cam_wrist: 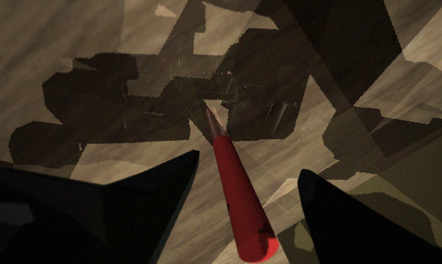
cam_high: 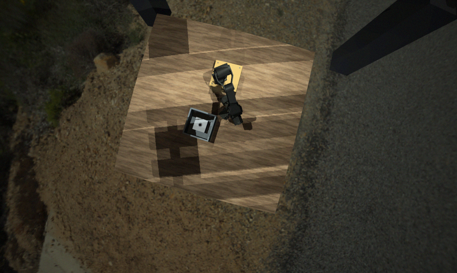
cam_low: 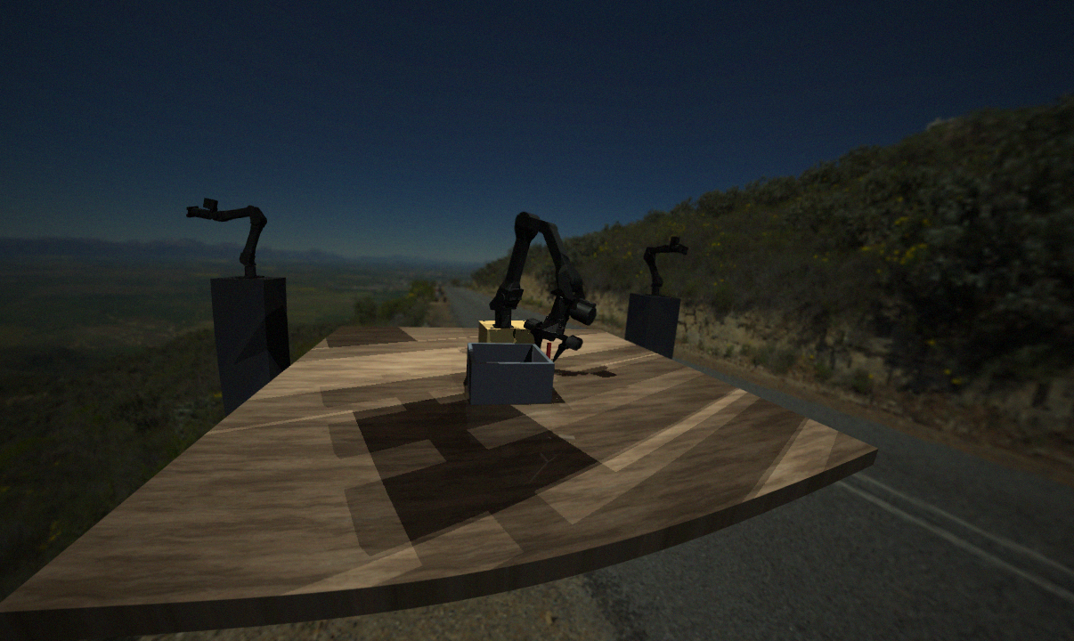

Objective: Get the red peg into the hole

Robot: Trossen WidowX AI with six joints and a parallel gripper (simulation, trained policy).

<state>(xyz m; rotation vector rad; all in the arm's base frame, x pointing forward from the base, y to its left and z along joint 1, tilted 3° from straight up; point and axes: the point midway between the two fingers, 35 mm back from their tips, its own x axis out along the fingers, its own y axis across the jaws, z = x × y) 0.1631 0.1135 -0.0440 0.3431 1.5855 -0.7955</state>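
Right now my gripper tip is 1 cm short of the red peg, 1 cm to the right of it and 1 cm below it. From my gripper tip the other things lie so: plate: 18 cm ahead, 16 cm to the right, 2 cm above; then grey-blue box: 18 cm ahead, 16 cm to the right.
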